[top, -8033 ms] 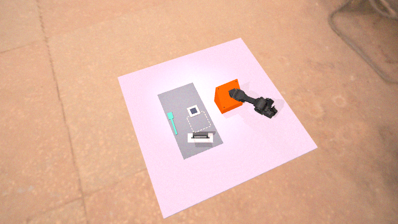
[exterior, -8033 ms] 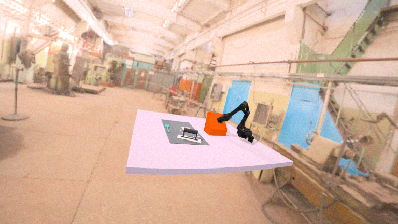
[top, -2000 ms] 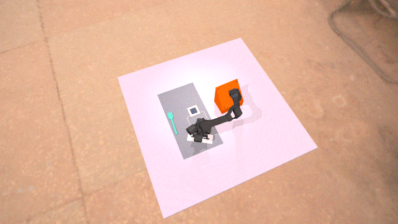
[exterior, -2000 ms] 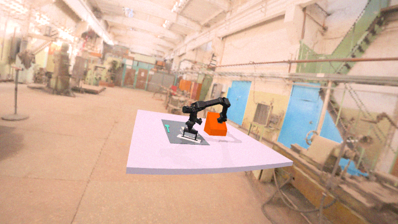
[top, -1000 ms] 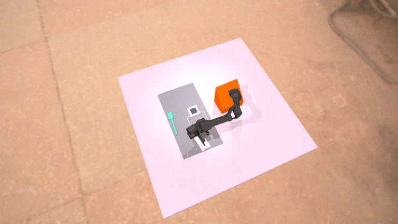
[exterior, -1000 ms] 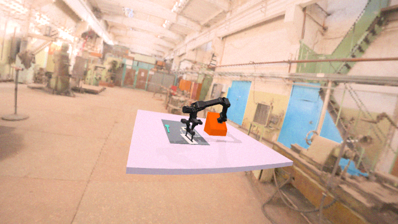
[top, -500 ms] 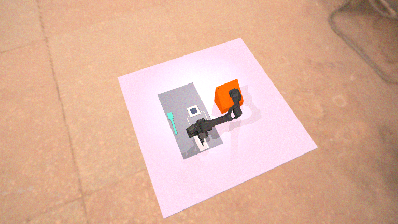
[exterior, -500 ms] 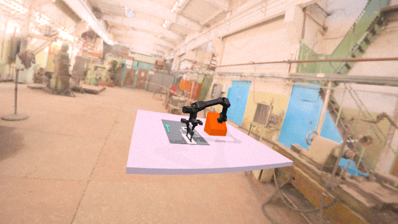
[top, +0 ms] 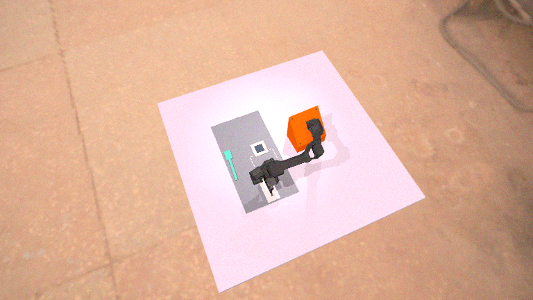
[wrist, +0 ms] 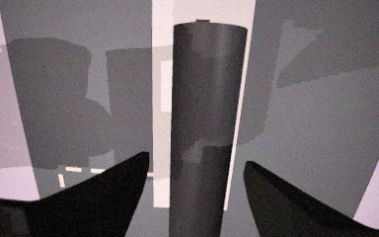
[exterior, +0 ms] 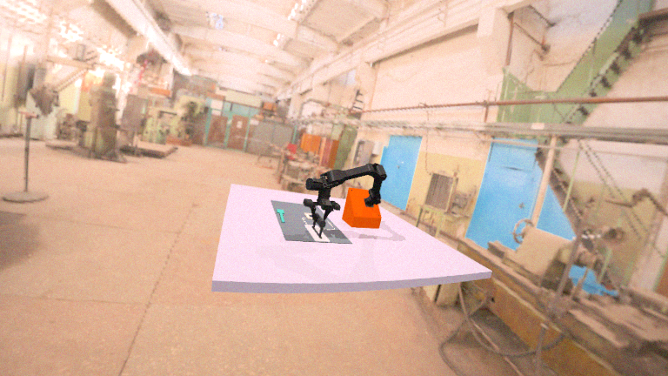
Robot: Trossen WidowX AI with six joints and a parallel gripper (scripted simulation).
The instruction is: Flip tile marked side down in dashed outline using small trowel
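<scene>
My gripper tip is now 3 cm to the right of the trowel and 3 cm above it. The rest, counted from my gripper tip: teal flat tool 14 cm ahead, 23 cm to the right, 6 cm below; then grey mat 20 cm to the right, 8 cm below; then tile 7 cm behind, 24 cm to the right, 6 cm below.
</scene>
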